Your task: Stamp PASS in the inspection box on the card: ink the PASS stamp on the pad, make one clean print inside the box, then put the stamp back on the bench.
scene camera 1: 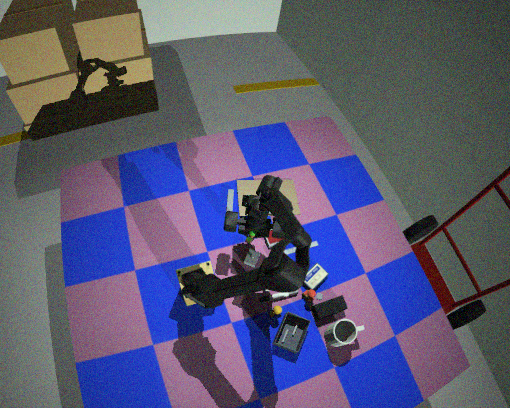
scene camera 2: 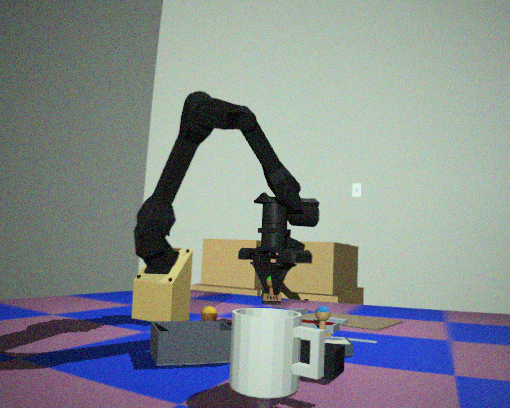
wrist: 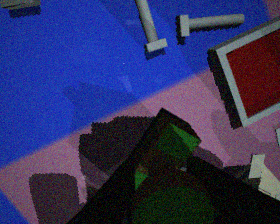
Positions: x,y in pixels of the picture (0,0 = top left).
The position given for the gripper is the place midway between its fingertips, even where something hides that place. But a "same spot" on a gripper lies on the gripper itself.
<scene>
The gripper shows in scene camera 1, in scene camera 2 and in the wrist view [160,166]. The same spot on the gripper: [scene camera 1: 245,224] is [scene camera 2: 263,253].
</scene>
